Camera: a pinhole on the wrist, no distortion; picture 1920 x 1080 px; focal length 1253.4 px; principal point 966.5 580.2 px. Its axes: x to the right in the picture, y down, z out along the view. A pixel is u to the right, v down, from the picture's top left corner.
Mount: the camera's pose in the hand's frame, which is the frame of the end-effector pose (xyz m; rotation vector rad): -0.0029 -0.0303 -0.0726 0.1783 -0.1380 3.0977
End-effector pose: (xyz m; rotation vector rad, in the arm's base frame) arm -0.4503 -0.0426 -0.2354 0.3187 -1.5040 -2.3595
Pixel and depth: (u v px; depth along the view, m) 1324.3 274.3 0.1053
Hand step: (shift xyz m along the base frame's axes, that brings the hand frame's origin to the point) 0.0030 0.0440 0.0038
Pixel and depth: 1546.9 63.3 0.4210
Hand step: 0.0118 0.3302 0.2622
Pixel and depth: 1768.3 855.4 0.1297
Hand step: 0.0337 0.1068 -0.0342
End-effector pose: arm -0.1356 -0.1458 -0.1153 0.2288 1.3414 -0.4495
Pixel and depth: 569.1 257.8 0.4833
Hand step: 0.4054 -0.1618 -0.1184
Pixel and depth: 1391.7 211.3 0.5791
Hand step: 0.4963 -0.1156 0.2326
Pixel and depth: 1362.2 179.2 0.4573
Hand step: 0.3821 -0.0824 0.1695
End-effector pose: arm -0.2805 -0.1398 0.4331 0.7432 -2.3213 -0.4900
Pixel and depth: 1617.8 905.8 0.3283
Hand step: -0.0377 0.0175 -0.3272
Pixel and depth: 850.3 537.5 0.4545
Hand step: -0.2877 -0.0454 -0.2574
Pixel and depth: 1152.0 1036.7 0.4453
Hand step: -0.1409 -0.1085 -0.3908
